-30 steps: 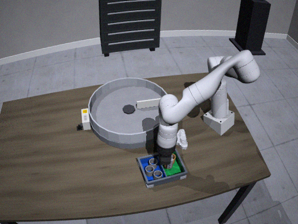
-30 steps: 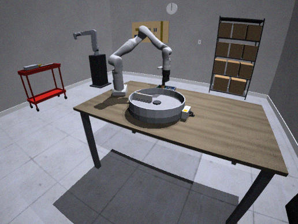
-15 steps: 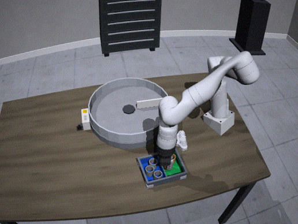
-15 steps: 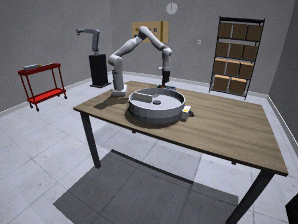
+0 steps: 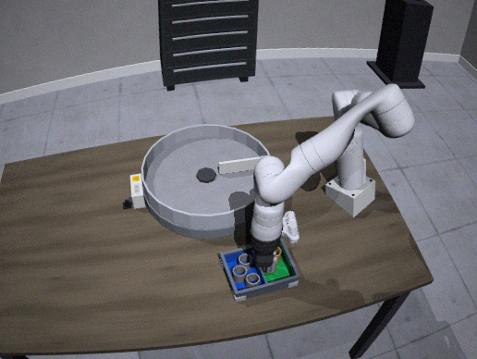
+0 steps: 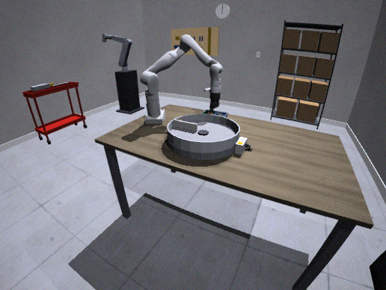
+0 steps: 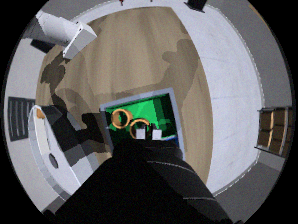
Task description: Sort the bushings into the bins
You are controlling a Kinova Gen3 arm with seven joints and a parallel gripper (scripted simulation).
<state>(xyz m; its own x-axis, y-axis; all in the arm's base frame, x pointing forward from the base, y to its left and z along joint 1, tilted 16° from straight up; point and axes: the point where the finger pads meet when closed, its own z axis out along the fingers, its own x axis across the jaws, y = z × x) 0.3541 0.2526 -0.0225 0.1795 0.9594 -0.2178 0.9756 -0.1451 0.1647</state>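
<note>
Now: the two-part bin 30 mm below my hand, 30 mm ahead of it and 10 mm to the right of it. The rest, counted from my hand: grey turntable 380 mm to the right, 110 mm ahead.
</note>
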